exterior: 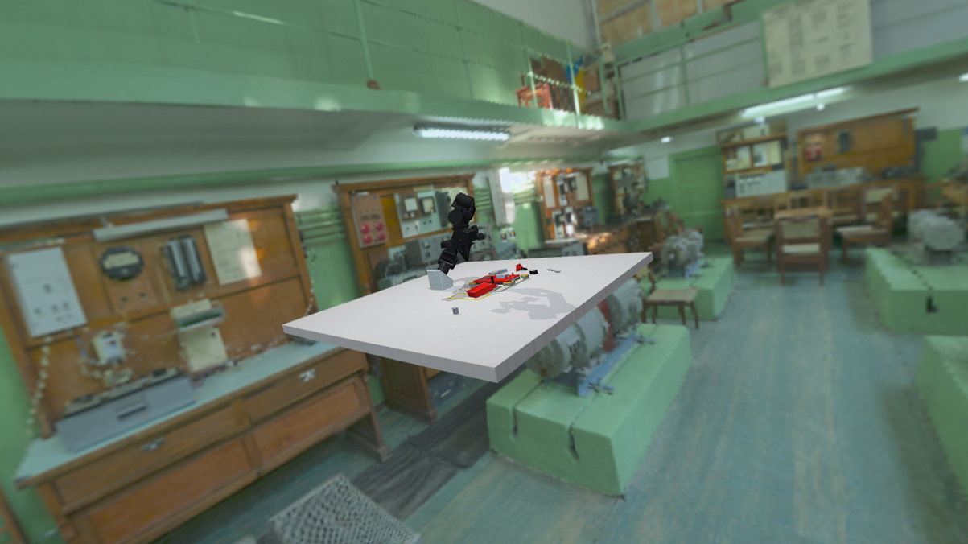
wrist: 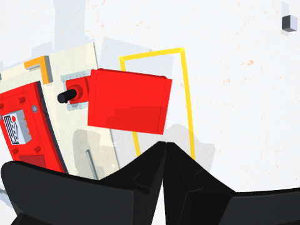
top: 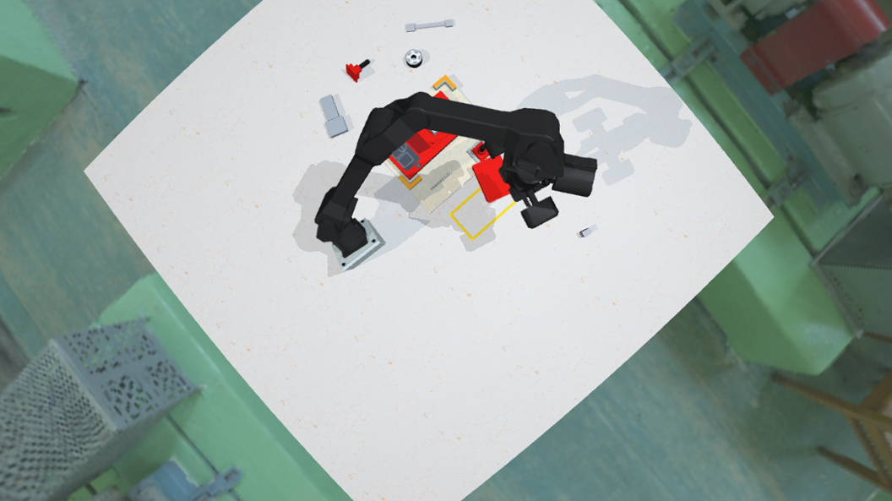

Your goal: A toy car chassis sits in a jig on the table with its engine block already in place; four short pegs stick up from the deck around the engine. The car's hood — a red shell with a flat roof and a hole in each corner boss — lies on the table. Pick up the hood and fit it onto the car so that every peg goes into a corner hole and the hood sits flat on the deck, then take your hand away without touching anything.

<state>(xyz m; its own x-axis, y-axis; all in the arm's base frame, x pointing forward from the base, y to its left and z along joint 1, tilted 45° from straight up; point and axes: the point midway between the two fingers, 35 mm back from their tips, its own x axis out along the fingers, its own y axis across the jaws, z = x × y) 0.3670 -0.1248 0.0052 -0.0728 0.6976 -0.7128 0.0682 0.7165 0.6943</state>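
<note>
The red hood is 10 mm behind my gripper tip, 40 mm to the left of it and 140 mm below it. Also, from my gripper tip: grey axle (70 mm ahead, 460 mm to the left, 160 mm below); then wheel (10 mm behind, 400 mm to the left, 150 mm below).
</note>
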